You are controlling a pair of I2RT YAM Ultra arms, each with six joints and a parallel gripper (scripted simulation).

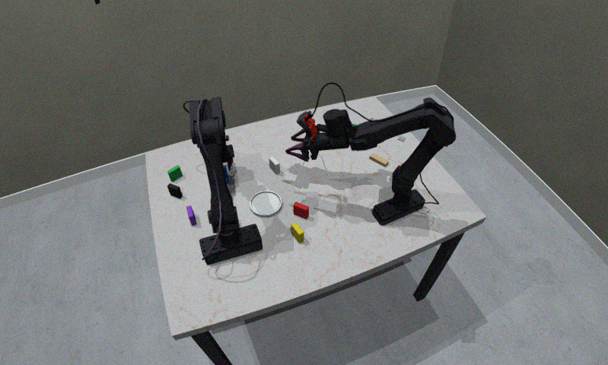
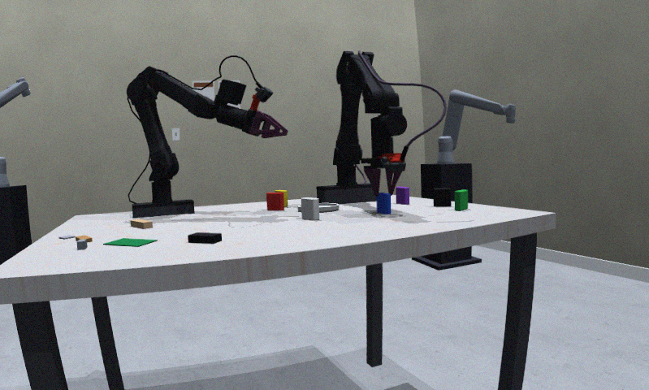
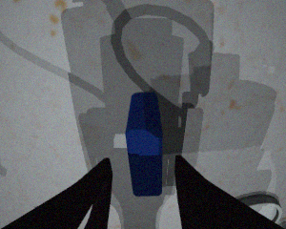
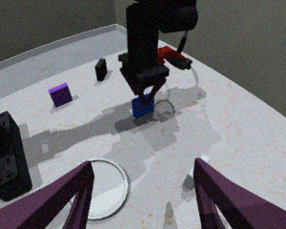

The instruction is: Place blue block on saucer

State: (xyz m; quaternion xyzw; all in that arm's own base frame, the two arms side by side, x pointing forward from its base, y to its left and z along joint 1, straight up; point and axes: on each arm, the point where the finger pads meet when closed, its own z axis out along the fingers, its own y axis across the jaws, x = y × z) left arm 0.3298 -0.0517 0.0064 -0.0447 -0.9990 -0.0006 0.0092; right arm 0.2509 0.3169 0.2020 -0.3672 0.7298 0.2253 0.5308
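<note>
Right now the blue block is 30 mm below my left hand. Round my left hand: grey-white block: 200 mm to the right, 30 mm below; black block: 30 mm behind, 210 mm to the left, 30 mm below; green block: 70 mm ahead, 200 mm to the left, 30 mm below.
</note>
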